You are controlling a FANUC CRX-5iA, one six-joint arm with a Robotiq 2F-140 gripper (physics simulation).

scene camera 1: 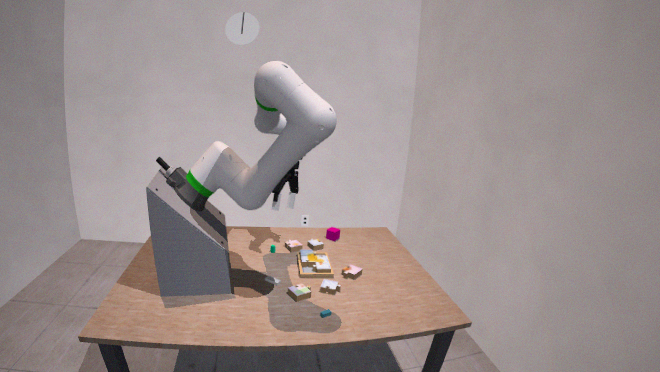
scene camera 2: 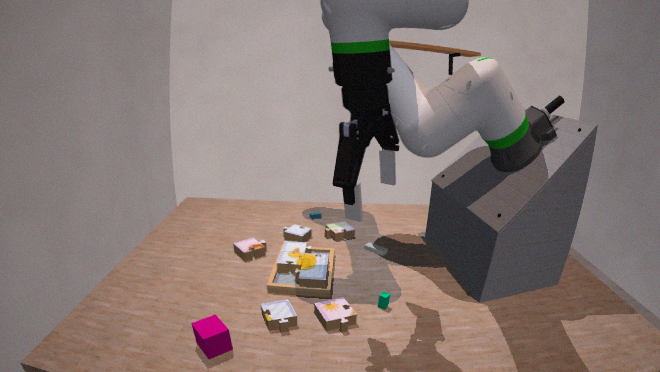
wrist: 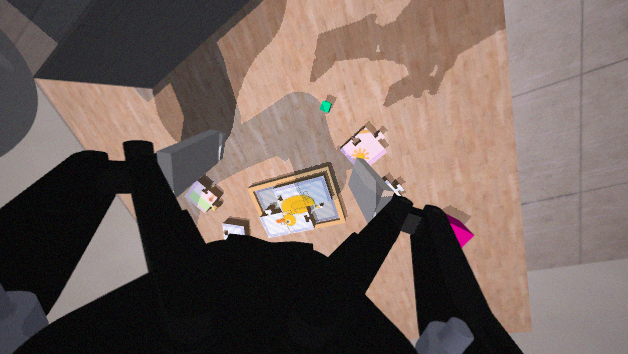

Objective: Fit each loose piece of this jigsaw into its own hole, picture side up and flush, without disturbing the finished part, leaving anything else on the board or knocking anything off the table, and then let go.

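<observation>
My gripper (scene camera 1: 283, 202) (scene camera 2: 371, 200) (wrist: 288, 159) is open and empty, high above the table. The wooden tray (scene camera 1: 316, 275) (scene camera 2: 299, 292) (wrist: 338, 195) holds the joined duck part (scene camera 2: 306, 261) (wrist: 297, 204), with open recess beside it. Loose pieces lie around it, picture side up: a pink sun piece (scene camera 1: 293, 245) (scene camera 2: 334, 309) (wrist: 368, 145), a striped piece (scene camera 1: 315, 244) (scene camera 2: 280, 311) partly hidden by a finger in the wrist view, a pink-and-orange piece (scene camera 1: 352, 271) (scene camera 2: 249, 248), a whitish piece (scene camera 1: 330, 286) (scene camera 2: 298, 232) (wrist: 234, 230) and a green-and-lilac piece (scene camera 1: 300, 291) (scene camera 2: 340, 230) (wrist: 202, 195).
A magenta cube (scene camera 1: 333, 234) (scene camera 2: 212, 336) (wrist: 461, 232), a small green block (scene camera 1: 273, 248) (scene camera 2: 383, 300) (wrist: 326, 106), a teal block (scene camera 1: 326, 313) (scene camera 2: 315, 215) and a pale bar (scene camera 1: 272, 281) (scene camera 2: 376, 248) lie on the table. The grey pedestal (scene camera 1: 192, 250) (scene camera 2: 525, 240) carries the arm.
</observation>
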